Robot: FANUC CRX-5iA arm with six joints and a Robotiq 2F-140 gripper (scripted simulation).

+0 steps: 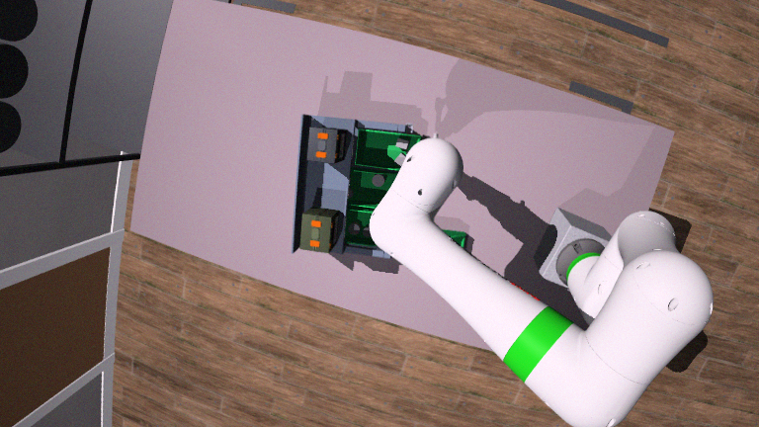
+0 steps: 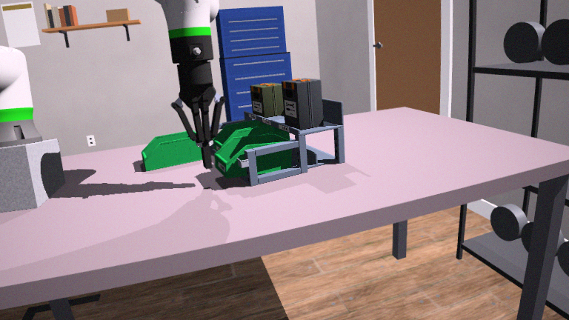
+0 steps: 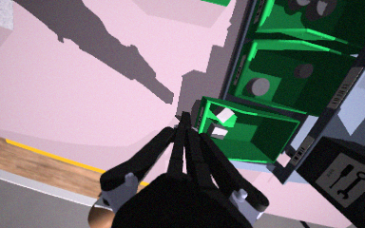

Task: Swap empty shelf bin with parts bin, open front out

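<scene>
Now: the round part 12 cm to the left of my hand, 12 cm ahead of it and 6 cm below it. Round my hand: grey shelf (17 cm ahead, 15 cm to the left, 1 cm below); dark grey box (26 cm ahead, 8 cm above, 5 cm to the left).
</scene>
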